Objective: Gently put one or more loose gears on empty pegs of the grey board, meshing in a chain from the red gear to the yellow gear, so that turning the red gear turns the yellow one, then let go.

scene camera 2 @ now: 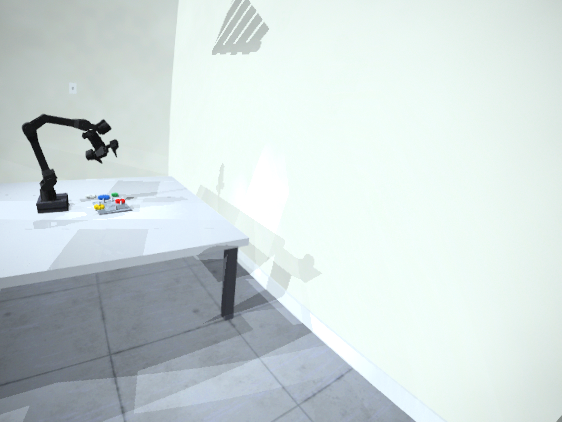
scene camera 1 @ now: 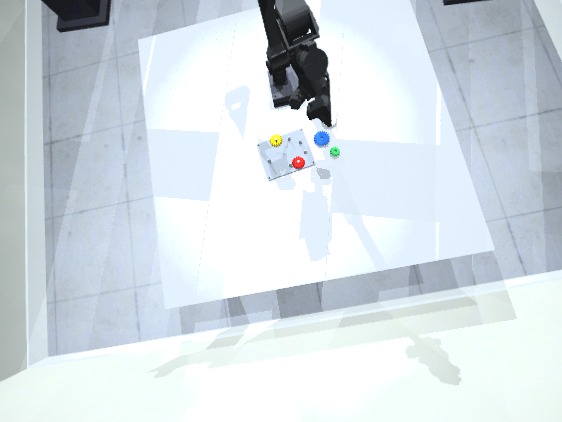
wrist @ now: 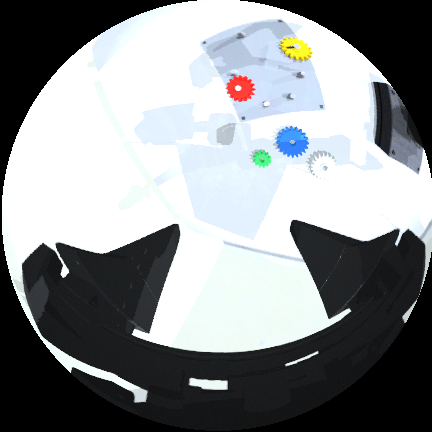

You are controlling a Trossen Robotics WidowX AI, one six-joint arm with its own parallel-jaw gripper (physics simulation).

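Places are measured from the arm's base along level axes (x left, y back, z up), in millimetres.
Where they show: gripper, fingertip midpoint: (scene camera 2: 109,160) (scene camera 1: 329,117) (wrist: 236,227); arm's base at its link origin: (scene camera 2: 48,199) (scene camera 1: 280,78).
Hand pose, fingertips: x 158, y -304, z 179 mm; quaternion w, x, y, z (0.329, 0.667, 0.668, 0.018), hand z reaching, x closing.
Observation:
Things, the pixels of their top centre, and the offset from my fingertips. "*": a spot on its surface instead. Level surfaces: height alone.
- grey board at its top centre: (wrist: 263,58) (scene camera 1: 284,150) (scene camera 2: 110,201) dx -155, dy -5, dz -204 mm
- red gear at a spot on its surface: (wrist: 245,92) (scene camera 1: 300,159) * dx -90, dy -44, dz -212 mm
- yellow gear at its top centre: (scene camera 1: 275,139) (scene camera 2: 99,205) dx -190, dy +51, dz -209 mm
- loose blue gear at its top centre: (wrist: 292,142) (scene camera 1: 321,137) (scene camera 2: 103,196) dx +3, dy +44, dz -218 mm
- small green gear at its top centre: (wrist: 261,159) (scene camera 1: 335,150) (scene camera 2: 114,193) dx +53, dy -17, dz -218 mm
- white gear at its top centre: (wrist: 324,167) (scene camera 1: 329,119) (scene camera 2: 90,194) dx +40, dy +123, dz -218 mm
- white table at its surface level: dz -235 mm
The grey board (scene camera 1: 280,170) (scene camera 2: 120,210) (wrist: 270,90) lies on the table with several empty pegs. The red gear (scene camera 1: 298,162) (scene camera 2: 120,201) (wrist: 245,92) and the yellow gear (scene camera 1: 276,140) (scene camera 2: 99,206) (wrist: 302,52) sit on it, apart. Beside the board lie a loose blue gear (scene camera 1: 321,138) (scene camera 2: 104,197) (wrist: 292,150), a small green gear (scene camera 1: 333,150) (scene camera 2: 115,195) (wrist: 260,155) and a white gear (scene camera 2: 90,196) (wrist: 317,166), which the gripper mostly hides in scene camera 1. My gripper (scene camera 2: 109,159) (wrist: 236,227) is open and empty, high above the table.
The arm's dark base (scene camera 2: 52,203) (wrist: 406,132) stands on the white table (scene camera 2: 190,227) near the yellow gear's side of the board. The table's edge (scene camera 2: 220,245) and a pale wall (scene camera 2: 375,175) show in scene camera 2. Shadows of the arm fall across the table and board.

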